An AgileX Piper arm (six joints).
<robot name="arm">
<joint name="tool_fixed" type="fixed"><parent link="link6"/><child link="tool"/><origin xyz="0 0 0" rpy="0 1.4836 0"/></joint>
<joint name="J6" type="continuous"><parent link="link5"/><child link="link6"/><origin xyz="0.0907 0 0.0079" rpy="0 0 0"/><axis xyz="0.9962 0 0.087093"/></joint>
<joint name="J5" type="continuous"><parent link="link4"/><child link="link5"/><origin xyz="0 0 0" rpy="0 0 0"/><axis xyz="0 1 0"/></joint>
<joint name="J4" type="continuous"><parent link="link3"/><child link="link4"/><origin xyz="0.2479 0 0.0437" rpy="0 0 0"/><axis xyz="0.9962 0 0.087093"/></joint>
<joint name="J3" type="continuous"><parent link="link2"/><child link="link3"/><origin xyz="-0.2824 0 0.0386" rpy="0 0 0"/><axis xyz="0 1 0"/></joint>
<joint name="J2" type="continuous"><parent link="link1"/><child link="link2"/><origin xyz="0 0 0" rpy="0 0 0"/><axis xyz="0 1 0"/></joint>
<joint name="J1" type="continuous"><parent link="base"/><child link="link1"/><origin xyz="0 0 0.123" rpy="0 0 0"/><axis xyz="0 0 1"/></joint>
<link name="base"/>
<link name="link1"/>
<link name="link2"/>
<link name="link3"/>
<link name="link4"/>
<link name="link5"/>
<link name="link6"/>
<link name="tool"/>
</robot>
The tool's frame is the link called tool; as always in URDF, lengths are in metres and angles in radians. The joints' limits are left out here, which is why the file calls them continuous.
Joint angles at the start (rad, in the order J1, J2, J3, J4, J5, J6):
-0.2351, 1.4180, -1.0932, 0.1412, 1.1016, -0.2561
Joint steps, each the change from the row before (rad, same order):
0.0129, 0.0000, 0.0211, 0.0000, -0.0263, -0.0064
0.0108, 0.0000, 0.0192, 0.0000, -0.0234, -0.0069
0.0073, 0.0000, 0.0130, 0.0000, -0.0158, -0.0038
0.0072, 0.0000, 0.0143, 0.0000, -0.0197, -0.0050
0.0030, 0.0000, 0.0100, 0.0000, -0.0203, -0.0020
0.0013, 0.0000, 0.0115, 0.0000, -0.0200, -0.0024
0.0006, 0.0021, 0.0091, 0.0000, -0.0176, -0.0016
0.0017, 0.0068, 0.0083, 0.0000, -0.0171, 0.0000
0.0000, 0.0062, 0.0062, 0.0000, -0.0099, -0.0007
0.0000, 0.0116, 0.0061, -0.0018, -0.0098, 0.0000
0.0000, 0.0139, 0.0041, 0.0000, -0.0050, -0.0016
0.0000, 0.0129, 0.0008, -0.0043, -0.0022, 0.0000
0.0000, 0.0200, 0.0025, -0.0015, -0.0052, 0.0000
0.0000, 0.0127, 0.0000, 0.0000, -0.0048, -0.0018
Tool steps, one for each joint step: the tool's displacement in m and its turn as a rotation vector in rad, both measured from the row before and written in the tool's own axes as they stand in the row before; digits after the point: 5 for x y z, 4 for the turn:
0.00120, 0.00290, 0.00525, -0.0006, -0.0039, -0.0162
0.00127, 0.00244, 0.00470, -0.0004, -0.0031, -0.0149
0.00091, 0.00166, 0.00315, -0.0002, -0.0021, -0.0092
0.00089, 0.00157, 0.00341, 0.0006, -0.0046, -0.0102
0.00017, 0.00042, 0.00230, 0.0028, -0.0096, -0.0037
0.00063, 0.00003, 0.00256, 0.0029, -0.0080, -0.0023
0.00029, -0.00022, 0.00260, 0.0025, -0.0060, -0.0009
-0.00007, -0.00013, 0.00380, 0.0013, -0.0016, 0.0001
0.00025, -0.00039, 0.00312, 0.0003, 0.0026, 0.0007
0.00008, -0.00073, 0.00465, 0.0006, 0.0082, 0.0009
-0.00004, -0.00060, 0.00489, -0.0022, 0.0127, 0.0004
-0.00041, -0.00086, 0.00390, 0.0012, 0.0122, -0.0011
-0.00058, -0.00096, 0.00632, -0.0019, 0.0173, 0.0015
-0.00088, -0.00062, 0.00368, -0.0012, 0.0078, -0.0005

